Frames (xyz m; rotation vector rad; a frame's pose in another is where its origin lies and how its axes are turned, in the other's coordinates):
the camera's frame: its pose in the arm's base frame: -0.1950 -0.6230 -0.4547 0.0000 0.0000 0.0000
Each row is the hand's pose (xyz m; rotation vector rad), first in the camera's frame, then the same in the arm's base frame.
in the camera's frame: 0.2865 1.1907 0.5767 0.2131 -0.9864 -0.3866
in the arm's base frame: 0.0915 0.5677 0.1220 0.2131 -0.9864 -0.3866
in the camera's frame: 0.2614 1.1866 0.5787 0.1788 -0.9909 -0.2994
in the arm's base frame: 0.0664 0.5636 0.1240 0.1788 -0.9909 -0.2994
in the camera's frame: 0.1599 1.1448 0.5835 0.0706 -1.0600 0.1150
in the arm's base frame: -0.0351 0.5218 0.1288 0.0706 -1.0600 0.1150
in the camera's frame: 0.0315 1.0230 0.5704 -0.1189 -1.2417 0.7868
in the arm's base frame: -0.1635 0.4000 0.1157 -0.1189 -1.2417 0.7868
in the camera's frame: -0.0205 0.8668 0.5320 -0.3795 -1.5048 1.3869
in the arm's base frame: -0.2155 0.2438 0.0773 -0.3795 -1.5048 1.3869
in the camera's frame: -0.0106 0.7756 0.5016 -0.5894 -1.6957 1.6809
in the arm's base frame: -0.2056 0.1526 0.0469 -0.5894 -1.6957 1.6809
